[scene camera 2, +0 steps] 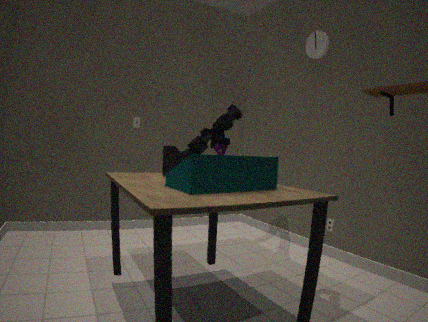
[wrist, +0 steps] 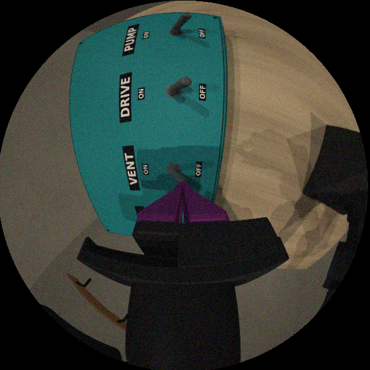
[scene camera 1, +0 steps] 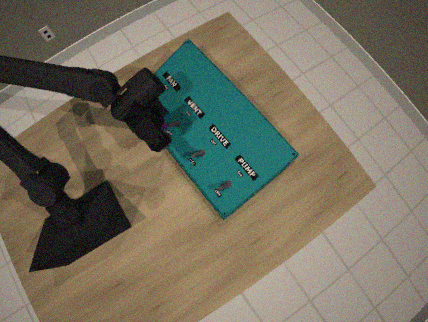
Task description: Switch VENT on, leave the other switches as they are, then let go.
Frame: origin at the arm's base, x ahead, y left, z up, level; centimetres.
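Where they show: gripper, between the fingertips: point(scene camera 1: 166, 125); arm's base, origin of its link: point(scene camera 1: 73, 220).
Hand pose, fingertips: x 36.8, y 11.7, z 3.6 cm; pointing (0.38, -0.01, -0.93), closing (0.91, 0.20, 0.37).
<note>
Each offset is from my fingertips to the top centre of the thing. Level surfaces: height alone.
The teal switch panel point(scene camera 1: 240, 110) point(scene camera 2: 230, 175) point(wrist: 100, 100) carries labelled levers. The VENT lever @(dx +1.9, dy +1.0, dz -1.4 cm) point(scene camera 1: 174, 124) point(wrist: 174, 171) leans towards its OFF label, its upper end partly behind the fingertips in the wrist view. The DRIVE lever @(dx +4.3, dy -10.8, dz -1.4 cm) point(scene camera 1: 198, 154) point(wrist: 179, 86) and PUMP lever @(dx +6.7, dy -22.5, dz -1.4 cm) point(scene camera 1: 225, 185) point(wrist: 180, 24) also lean towards OFF. The FAN label @(dx +7.7, dy +14.4, dz -2.2 cm) point(scene camera 1: 171, 80) shows; the FAN lever is hidden by the arm. My gripper point(scene camera 1: 164, 127) point(scene camera 2: 220, 153) point(wrist: 182, 186) is shut and empty, its purple fingertips right by the VENT lever; whether they touch it is unclear.
The panel lies on the wooden table @(dz -14.2 cm) point(scene camera 1: 270, 220) point(scene camera 2: 240, 202). The black arm base point(scene camera 1: 82, 227) point(wrist: 335, 170) stands on the table, off the panel's OFF side. The arm's links point(scene camera 1: 65, 82) reach over the FAN end of the panel. A wall shelf point(scene camera 2: 405, 89) is at the right.
</note>
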